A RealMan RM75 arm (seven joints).
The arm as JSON. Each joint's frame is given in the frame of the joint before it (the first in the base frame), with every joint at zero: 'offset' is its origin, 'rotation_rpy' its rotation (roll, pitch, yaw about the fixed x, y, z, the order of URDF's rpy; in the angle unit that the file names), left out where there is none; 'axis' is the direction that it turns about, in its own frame. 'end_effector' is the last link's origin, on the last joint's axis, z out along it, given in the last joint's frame.
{
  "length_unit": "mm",
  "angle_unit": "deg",
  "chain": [
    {
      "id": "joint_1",
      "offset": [
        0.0,
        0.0,
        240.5
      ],
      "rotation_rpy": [
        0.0,
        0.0,
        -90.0
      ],
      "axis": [
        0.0,
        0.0,
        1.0
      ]
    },
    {
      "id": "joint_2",
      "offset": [
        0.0,
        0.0,
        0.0
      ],
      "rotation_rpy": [
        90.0,
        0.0,
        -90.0
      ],
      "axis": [
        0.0,
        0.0,
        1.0
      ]
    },
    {
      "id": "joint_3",
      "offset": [
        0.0,
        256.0,
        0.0
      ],
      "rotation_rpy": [
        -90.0,
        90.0,
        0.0
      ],
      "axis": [
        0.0,
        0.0,
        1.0
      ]
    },
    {
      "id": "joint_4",
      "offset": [
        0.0,
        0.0,
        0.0
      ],
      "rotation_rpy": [
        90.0,
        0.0,
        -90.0
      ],
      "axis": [
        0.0,
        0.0,
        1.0
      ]
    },
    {
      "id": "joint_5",
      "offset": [
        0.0,
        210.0,
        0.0
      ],
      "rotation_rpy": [
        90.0,
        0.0,
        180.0
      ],
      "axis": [
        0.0,
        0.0,
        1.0
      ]
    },
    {
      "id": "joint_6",
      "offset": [
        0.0,
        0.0,
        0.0
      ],
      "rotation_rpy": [
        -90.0,
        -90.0,
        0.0
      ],
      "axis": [
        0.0,
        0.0,
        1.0
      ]
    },
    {
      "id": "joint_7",
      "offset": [
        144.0,
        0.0,
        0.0
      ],
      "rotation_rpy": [
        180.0,
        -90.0,
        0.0
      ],
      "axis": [
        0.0,
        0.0,
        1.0
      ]
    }
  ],
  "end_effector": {
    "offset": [
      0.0,
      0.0,
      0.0
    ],
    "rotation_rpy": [
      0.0,
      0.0,
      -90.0
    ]
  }
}
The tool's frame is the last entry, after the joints.
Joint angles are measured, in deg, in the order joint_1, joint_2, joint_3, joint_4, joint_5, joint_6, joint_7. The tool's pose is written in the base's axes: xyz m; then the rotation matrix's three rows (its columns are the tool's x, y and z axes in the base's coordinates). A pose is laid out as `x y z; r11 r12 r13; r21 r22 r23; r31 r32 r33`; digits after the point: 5 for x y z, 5 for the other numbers.
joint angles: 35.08 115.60 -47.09 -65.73 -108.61 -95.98 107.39
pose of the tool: 0.16193 0.36893 0.08521; 0.84391 -0.36800 -0.39037; -0.25683 -0.91598 0.30827; -0.47101 -0.15989 -0.86751
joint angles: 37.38 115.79 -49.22 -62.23 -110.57 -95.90 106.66
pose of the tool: 0.15690 0.37234 0.06653; 0.86160 -0.35092 -0.36673; -0.27517 -0.93006 0.24345; -0.42652 -0.10885 -0.89791
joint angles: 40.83 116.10 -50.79 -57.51 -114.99 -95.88 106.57
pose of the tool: 0.15360 0.37656 0.04398; 0.88398 -0.35060 -0.30930; -0.31269 -0.93517 0.16637; -0.34757 -0.05036 -0.93630
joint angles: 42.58 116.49 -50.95 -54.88 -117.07 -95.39 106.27
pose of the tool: 0.15216 0.37895 0.03282; 0.88930 -0.35532 -0.28789; -0.32863 -0.93432 0.13801; -0.31802 -0.02812 -0.94767
